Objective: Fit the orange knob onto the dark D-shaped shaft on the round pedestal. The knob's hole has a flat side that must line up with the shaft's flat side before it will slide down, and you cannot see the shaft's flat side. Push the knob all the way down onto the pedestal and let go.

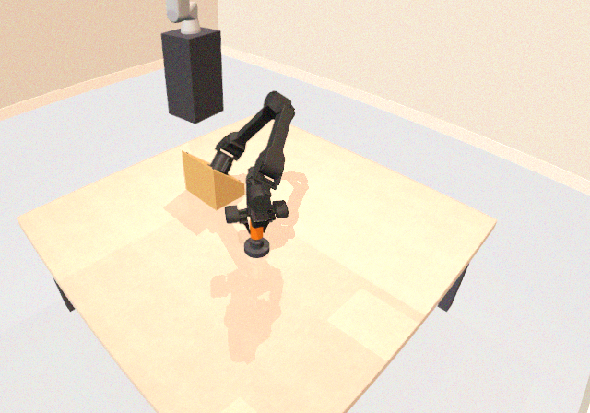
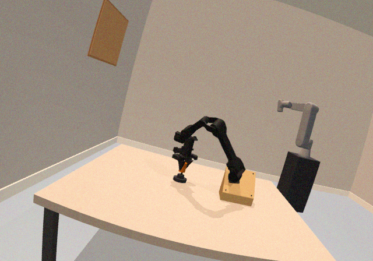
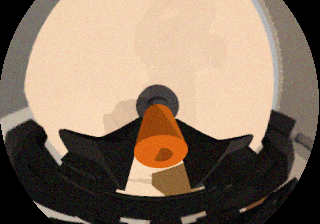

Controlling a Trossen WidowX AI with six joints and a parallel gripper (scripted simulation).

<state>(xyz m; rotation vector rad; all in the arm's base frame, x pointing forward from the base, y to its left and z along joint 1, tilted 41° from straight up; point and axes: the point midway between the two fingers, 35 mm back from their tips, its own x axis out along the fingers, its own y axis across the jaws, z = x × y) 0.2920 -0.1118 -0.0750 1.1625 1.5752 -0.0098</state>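
The orange knob lies 20 mm above my gripper tip. From my gripper tip the other things lie so: dark round pedestal: 40 mm below.
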